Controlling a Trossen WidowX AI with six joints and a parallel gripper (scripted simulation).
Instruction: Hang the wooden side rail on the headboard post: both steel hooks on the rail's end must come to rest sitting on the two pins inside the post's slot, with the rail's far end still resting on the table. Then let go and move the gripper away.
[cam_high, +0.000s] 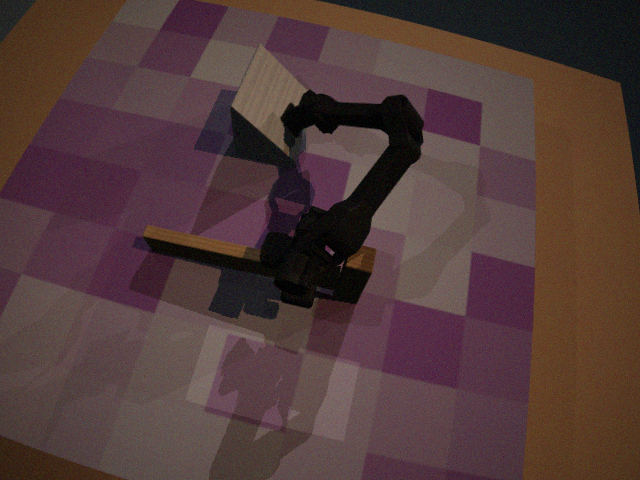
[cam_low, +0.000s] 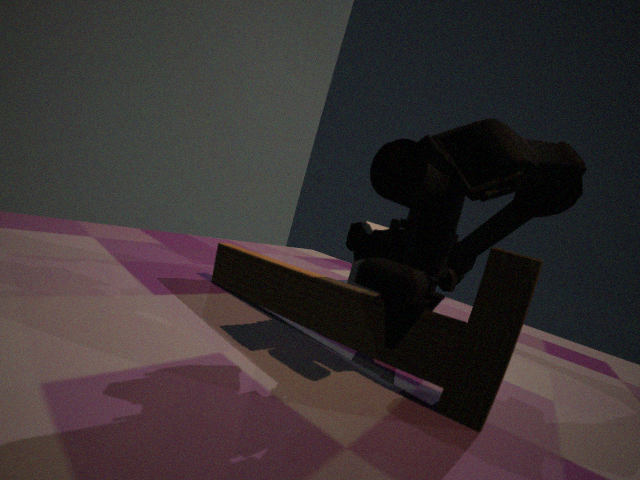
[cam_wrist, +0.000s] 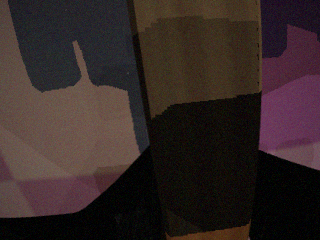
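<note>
The headboard post lies 9 cm to the left of my gripper tip, 5 cm above it and 1 cm behind it.
</note>
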